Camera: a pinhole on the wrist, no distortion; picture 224 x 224 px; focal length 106.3 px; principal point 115.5 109.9 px. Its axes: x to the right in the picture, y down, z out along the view. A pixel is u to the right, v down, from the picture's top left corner.
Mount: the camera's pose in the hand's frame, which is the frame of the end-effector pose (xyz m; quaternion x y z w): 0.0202 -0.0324 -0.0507 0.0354 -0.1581 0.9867 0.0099
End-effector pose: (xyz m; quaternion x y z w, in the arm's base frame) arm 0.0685 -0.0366 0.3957 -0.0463 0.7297 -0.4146 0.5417
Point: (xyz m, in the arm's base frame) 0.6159 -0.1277 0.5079
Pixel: 188.8 49.5
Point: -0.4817 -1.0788 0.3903
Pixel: outside the picture
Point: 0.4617 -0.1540 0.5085
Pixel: 180.4 66.2
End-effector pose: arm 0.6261 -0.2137 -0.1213 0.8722 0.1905 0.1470 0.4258
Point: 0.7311 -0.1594 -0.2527
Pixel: 65.1 131.6
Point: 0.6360 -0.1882 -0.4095
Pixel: 131.9 165.0
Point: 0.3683 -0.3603 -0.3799
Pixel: outside the picture
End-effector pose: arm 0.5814 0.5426 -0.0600 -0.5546 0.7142 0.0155 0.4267
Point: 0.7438 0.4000 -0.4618
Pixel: 13.7 64.4
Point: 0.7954 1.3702 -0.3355
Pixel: 214.4 18.9
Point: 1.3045 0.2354 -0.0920
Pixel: 76.0 208.0
